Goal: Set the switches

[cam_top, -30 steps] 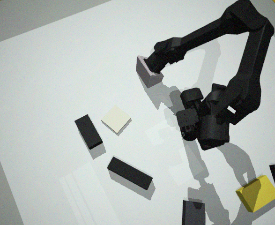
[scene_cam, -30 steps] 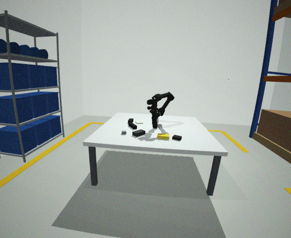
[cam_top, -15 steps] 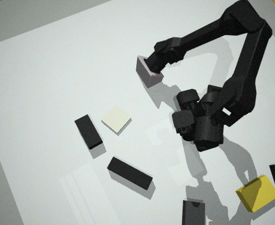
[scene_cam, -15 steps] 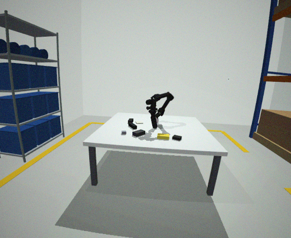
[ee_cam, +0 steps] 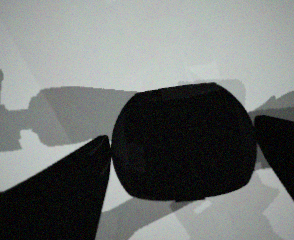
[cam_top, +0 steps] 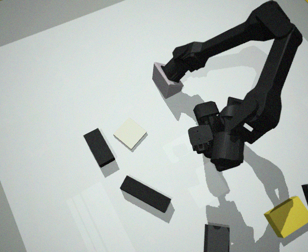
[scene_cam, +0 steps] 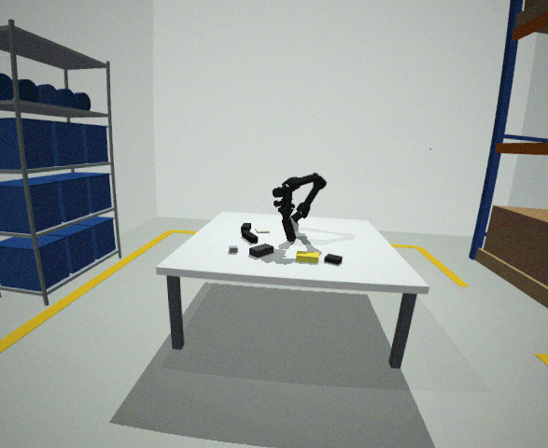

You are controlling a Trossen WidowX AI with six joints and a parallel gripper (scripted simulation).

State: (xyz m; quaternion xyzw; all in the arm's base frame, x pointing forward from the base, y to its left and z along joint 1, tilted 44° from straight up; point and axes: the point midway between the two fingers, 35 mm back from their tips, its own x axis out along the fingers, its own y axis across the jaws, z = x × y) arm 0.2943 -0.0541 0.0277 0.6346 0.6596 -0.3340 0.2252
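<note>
Now: the long dark block 50 mm ahead of my gripper tip, 220 mm to the right of it and 110 mm below it. Round my gripper tip: yellow block 300 mm ahead, 170 mm to the left, 110 mm below; then cream tile 160 mm behind, 190 mm to the right, 120 mm below.
</note>
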